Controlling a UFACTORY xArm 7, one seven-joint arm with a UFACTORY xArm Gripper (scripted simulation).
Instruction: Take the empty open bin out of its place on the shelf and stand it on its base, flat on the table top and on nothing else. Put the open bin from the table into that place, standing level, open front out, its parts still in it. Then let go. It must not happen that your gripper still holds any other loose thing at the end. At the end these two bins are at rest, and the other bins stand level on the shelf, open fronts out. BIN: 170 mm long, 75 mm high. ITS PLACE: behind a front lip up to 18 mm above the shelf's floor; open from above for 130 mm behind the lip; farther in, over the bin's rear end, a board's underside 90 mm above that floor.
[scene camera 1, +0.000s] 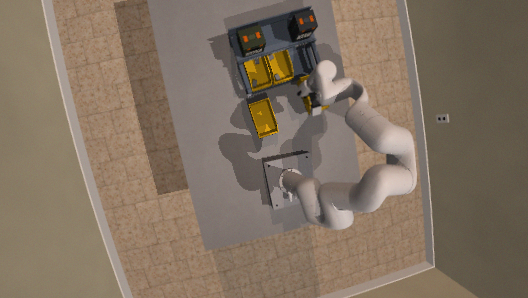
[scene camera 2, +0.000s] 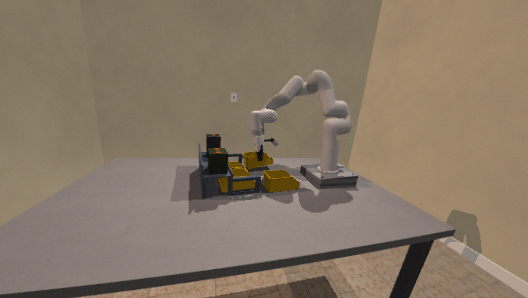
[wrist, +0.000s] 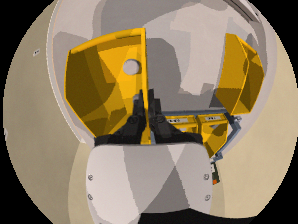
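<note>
Gripper (wrist: 147, 97), visible. Yellow open bin (wrist: 96, 88), visible. Yellow open bin (scene camera 1: 262, 114), visible.
</note>
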